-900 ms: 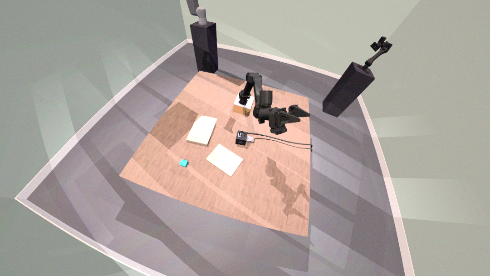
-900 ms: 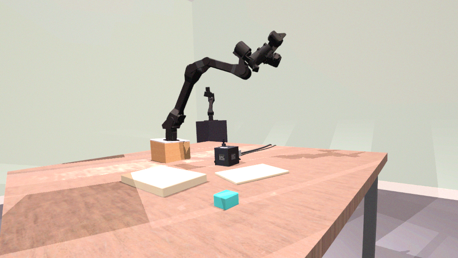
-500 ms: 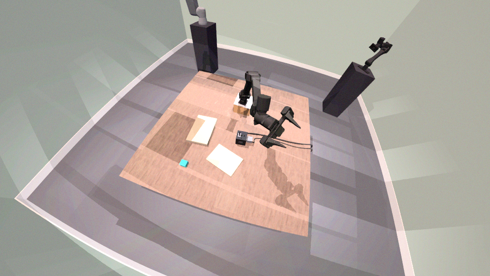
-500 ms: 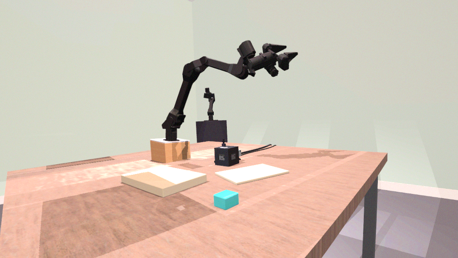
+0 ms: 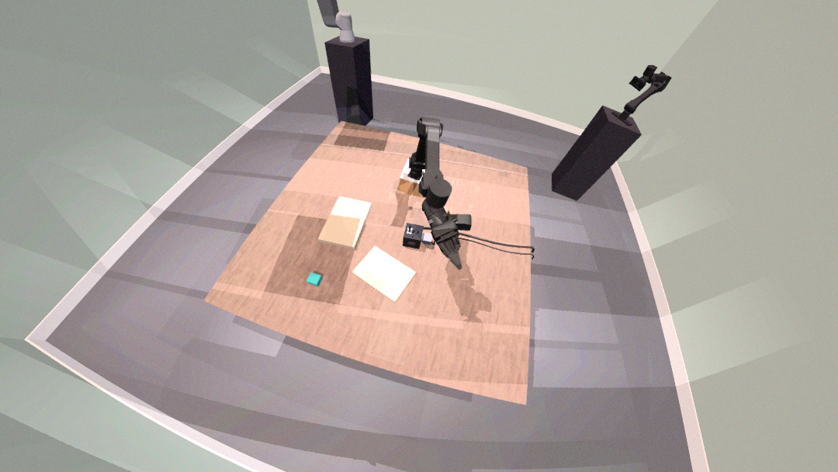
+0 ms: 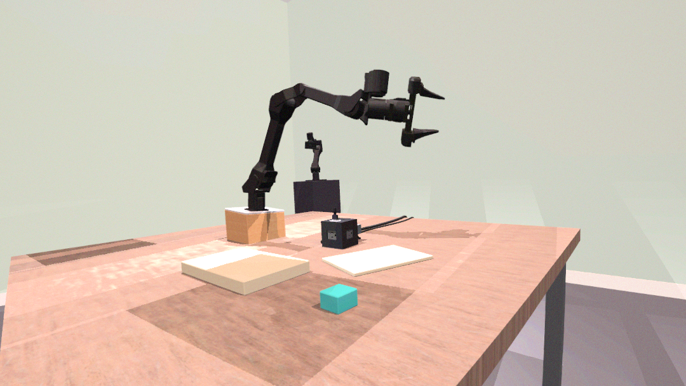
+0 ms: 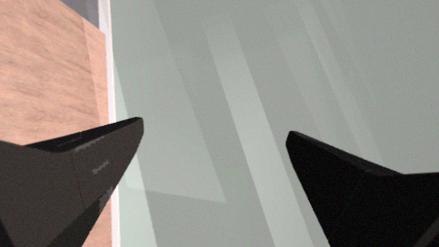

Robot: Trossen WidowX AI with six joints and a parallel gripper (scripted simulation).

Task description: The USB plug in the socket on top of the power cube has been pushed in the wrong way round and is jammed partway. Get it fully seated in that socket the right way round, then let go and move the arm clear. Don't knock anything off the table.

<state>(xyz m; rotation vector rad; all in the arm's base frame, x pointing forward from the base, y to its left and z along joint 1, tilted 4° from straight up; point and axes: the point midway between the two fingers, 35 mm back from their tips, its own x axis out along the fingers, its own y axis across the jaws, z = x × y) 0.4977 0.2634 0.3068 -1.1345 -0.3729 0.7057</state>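
Right now the dark USB plug is 230 mm behind my gripper tip, 210 mm to the right of it and 270 mm below it. Round my gripper tip: teal block 110 mm ahead, 490 mm to the right, 350 mm below; thick white slab 190 mm behind, 510 mm to the right, 350 mm below; thin cream board 40 mm behind, 250 mm to the right, 360 mm below.
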